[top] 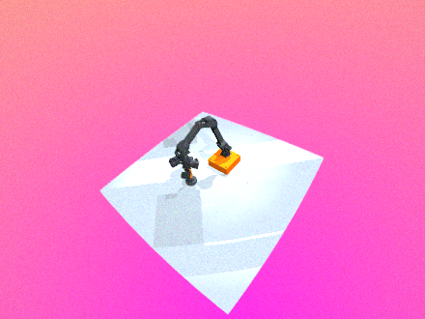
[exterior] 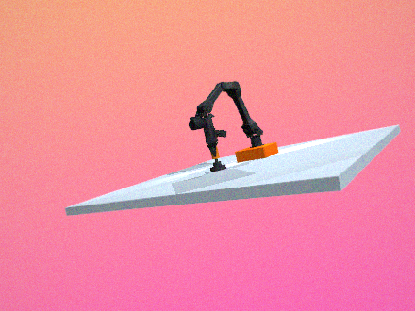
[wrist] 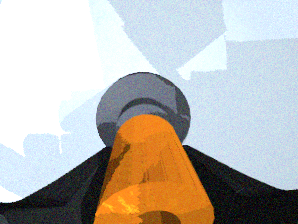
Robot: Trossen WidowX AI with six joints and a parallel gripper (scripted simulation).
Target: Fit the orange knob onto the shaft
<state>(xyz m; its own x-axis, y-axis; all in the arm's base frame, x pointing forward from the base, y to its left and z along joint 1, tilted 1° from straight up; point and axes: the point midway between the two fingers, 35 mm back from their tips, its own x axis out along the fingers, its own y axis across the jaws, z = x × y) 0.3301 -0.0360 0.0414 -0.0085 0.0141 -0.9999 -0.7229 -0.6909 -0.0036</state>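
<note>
Now: the orange knob 2 cm above my gripper tip. Also, from my gripper tip: pedestal (4 cm below).
</note>
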